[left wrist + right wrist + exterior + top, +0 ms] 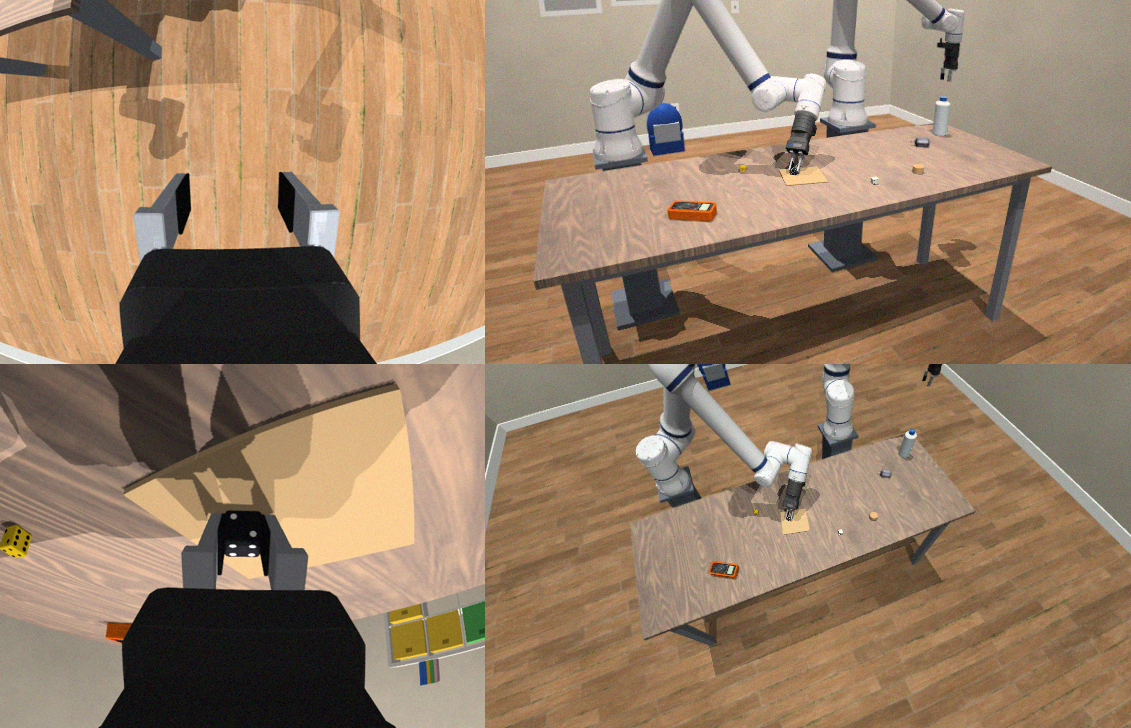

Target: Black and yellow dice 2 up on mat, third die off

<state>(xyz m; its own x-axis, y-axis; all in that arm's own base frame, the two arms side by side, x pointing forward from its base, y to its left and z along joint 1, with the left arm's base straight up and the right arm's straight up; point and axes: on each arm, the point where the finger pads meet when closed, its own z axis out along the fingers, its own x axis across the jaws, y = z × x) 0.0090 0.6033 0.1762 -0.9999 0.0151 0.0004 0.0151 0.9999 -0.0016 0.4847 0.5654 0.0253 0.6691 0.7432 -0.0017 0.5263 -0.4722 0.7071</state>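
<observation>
The tan mat lies 30 mm ahead of my right hand, 10 mm to the left of it and 20 mm below it. The rest, counted from my right hand: black die (10 mm ahead, 10 mm to the right, 10 mm below); then white die (190 mm ahead, 200 mm to the left, 20 mm below); then yellow die (100 mm behind, 160 mm to the right, 20 mm below).
</observation>
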